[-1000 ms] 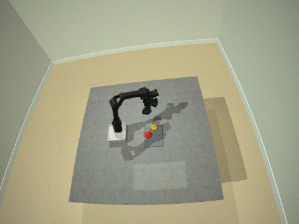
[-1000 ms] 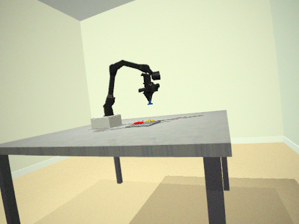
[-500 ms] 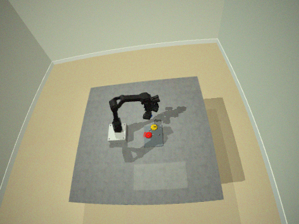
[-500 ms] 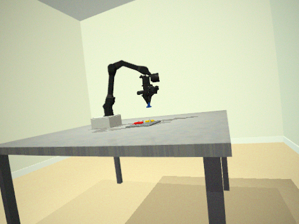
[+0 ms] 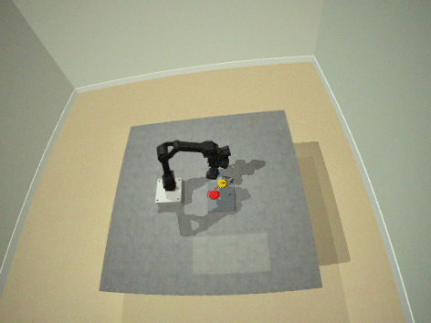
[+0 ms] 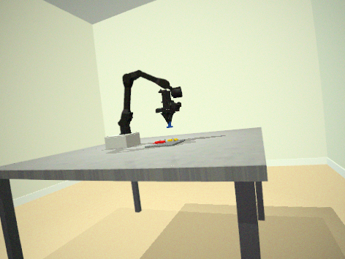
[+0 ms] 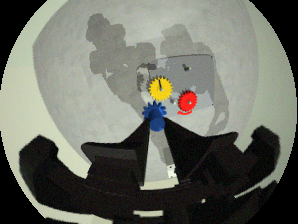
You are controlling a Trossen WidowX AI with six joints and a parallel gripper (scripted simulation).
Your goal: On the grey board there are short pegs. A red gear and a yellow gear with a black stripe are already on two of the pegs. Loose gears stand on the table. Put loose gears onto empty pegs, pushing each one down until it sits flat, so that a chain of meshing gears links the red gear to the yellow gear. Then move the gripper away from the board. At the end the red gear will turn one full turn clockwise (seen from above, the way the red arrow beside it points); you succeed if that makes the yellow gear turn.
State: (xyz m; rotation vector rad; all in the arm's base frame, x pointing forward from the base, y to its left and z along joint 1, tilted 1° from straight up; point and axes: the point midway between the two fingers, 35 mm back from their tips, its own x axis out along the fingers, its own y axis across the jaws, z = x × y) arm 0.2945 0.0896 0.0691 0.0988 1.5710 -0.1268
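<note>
Now: gripper tip 20 mm past the red gear, 110 mm to the left of it and 100 mm above it. Also, from my gripper tip: small blue gear (10 mm below).
</note>
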